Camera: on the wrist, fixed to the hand. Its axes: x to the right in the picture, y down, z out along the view.
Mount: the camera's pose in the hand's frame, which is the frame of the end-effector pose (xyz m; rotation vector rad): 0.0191 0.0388 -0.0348 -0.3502 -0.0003 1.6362
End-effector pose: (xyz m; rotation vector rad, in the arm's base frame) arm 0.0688 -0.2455 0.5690 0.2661 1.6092 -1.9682
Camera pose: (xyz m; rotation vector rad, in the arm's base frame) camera 0.0674 -0.2225 0.5185 1.0062 0.9768 -0.4179
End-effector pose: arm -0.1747 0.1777 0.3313 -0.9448 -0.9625 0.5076
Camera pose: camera -0.1338 0.1962 0.2987 -1.9602 -0.0470 1.7075
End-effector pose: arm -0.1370 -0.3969 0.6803 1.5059 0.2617 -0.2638
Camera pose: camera -0.1064 -0.3605 0.7089 0.9694 -0.8921 1.0295
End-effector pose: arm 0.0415 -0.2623 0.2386 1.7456 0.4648 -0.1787
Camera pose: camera 0.0698 -0.2310 0.2746 1.3020 -0.9394 0.9935
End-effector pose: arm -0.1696 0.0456 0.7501 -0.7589 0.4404 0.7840
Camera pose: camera -0.1898 0.0467 0.6984 -0.5993 0.9377 2.4277
